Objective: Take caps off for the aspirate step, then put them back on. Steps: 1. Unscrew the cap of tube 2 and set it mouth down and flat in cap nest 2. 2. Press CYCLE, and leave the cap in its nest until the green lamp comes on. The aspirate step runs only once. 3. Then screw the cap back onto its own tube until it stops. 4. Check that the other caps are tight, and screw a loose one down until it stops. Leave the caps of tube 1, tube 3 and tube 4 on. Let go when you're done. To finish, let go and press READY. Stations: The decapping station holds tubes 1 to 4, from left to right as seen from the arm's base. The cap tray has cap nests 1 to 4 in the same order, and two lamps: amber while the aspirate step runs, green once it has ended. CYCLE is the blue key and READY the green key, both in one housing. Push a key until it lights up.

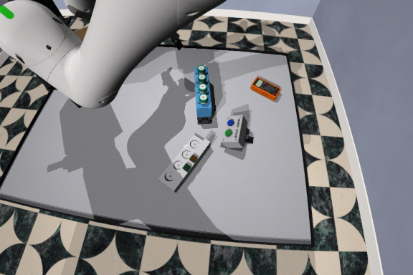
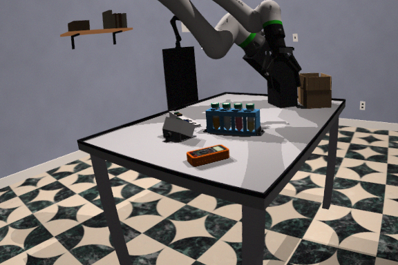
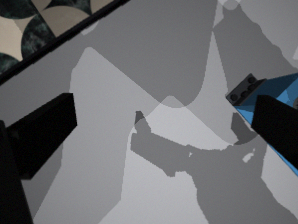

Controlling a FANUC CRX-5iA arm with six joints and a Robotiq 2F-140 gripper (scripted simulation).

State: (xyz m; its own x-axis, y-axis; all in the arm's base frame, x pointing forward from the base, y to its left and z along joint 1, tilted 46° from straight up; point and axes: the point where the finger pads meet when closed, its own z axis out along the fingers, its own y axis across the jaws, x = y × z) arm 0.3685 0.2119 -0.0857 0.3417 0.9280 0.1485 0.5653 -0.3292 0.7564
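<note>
Now: hand 14 cm short of the cap, 17 cm to the left of it and 7 cm above it. The rest, counted from my hand: green ready key: 22 cm ahead, 41 cm to the right, 11 cm below; blue cycle key: 24 cm ahead, 37 cm to the right, 11 cm below; key housing: 25 cm ahead, 39 cm to the right, 13 cm below.
</note>
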